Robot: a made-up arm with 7 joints.
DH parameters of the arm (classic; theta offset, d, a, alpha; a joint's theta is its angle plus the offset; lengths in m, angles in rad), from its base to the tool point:
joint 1: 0 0.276 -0.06 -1.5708
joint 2: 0 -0.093 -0.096 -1.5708
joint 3: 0 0.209 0.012 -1.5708
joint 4: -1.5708 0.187 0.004 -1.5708
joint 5: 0 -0.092 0.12 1.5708
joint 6: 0 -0.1 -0.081 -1.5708
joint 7: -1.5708 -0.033 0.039 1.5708
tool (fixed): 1.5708 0.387 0 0
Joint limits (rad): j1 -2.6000..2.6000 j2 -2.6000..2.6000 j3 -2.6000..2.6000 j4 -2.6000..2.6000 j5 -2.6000..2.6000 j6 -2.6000..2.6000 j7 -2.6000..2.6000
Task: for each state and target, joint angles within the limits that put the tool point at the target. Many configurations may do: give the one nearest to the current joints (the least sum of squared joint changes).
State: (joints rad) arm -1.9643 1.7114 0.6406 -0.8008 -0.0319 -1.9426 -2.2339
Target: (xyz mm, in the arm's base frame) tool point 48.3 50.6 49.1
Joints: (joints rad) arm -2.0732 1.0630 0.9188 -0.9729 0.4584 -1.9573 -1.7509
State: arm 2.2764 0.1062 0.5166 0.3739 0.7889 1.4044 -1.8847
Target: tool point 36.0 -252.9 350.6
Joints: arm 2.3946 0.1194 0.4594 0.3198 0.9855 1.4169 -1.9341
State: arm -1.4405 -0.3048 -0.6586 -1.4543 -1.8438 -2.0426 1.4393
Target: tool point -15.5 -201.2 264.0
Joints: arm -1.4492 -0.3183 -0.7013 -1.3549 -1.9468 -2.0222 1.6124
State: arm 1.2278 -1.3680 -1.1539 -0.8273 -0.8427 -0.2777 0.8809
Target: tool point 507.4 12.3 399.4
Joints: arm 1.4131 -1.2577 -0.6821 -0.6590 -0.3923 -0.2128 1.5670
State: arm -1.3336 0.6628 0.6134 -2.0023 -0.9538 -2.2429 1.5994
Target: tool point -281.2 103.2 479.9
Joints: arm -1.4816 0.8103 0.8586 -1.4214 -1.0881 -2.1439 2.5132
